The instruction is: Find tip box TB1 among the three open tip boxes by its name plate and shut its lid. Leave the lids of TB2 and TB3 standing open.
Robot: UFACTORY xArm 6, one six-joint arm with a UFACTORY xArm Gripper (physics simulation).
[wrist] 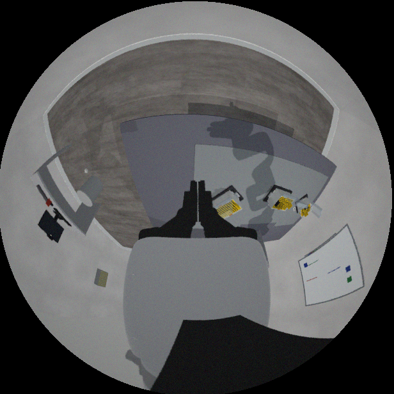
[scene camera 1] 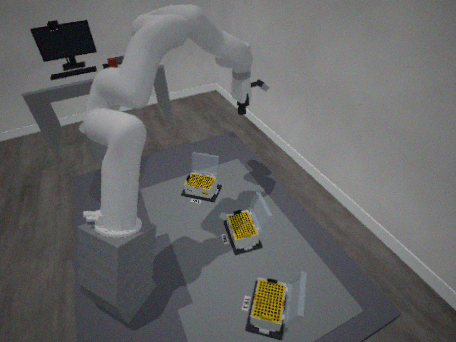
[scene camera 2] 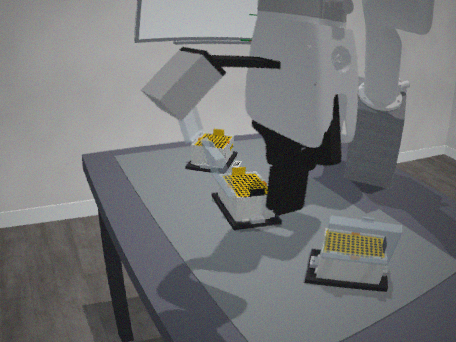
Note:
I see my gripper (scene camera 2: pixel 284 208), a grey mat (scene camera 2: pixel 256 276) and a tip box TB2 (scene camera 2: pixel 241 212).
My gripper shows as well in the wrist view (wrist: pixel 197 189). The grey mat shows as well in the wrist view (wrist: pixel 252 174) and in scene camera 1 (scene camera 1: pixel 218 280). The tip box TB2 also shows in scene camera 1 (scene camera 1: pixel 250 243).

